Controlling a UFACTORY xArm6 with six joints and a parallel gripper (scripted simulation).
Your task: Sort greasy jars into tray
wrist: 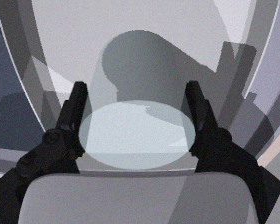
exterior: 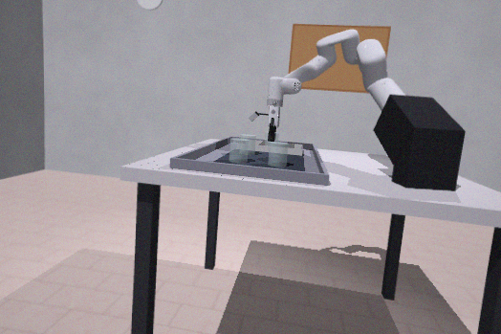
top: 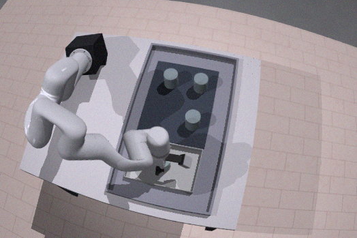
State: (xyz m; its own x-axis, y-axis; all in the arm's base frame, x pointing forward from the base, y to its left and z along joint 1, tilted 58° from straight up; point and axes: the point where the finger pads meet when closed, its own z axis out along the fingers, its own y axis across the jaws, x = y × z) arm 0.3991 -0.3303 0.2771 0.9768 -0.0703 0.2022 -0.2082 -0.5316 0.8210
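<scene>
My hand is 5 cm above the pale tray. Round my hand: dark drying mat (7 cm ahead, 31 cm to the left, 6 cm below).
</scene>
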